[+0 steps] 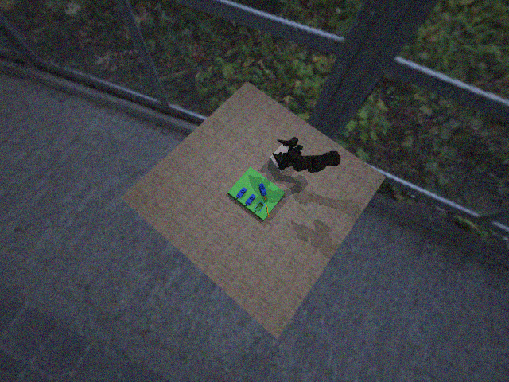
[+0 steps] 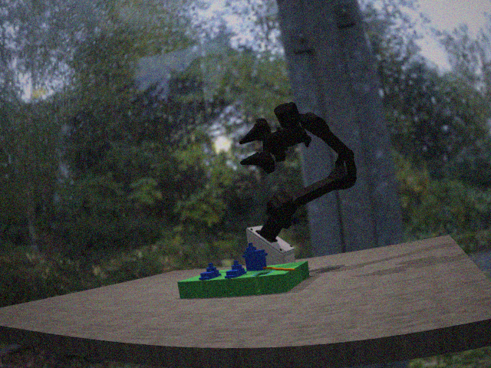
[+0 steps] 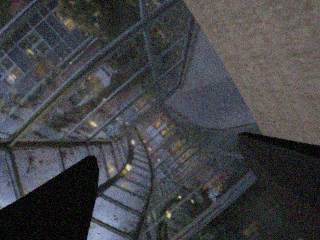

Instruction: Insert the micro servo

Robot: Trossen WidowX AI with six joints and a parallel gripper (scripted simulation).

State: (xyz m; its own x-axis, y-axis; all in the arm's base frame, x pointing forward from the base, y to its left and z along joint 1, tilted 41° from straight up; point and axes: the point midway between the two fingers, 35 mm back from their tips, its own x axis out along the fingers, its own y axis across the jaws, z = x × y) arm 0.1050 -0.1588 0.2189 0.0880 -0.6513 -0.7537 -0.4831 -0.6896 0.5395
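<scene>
The green deck lies 12 cm ahead of my gripper tip, 4 cm to the left of it and 38 cm below it.
</scene>
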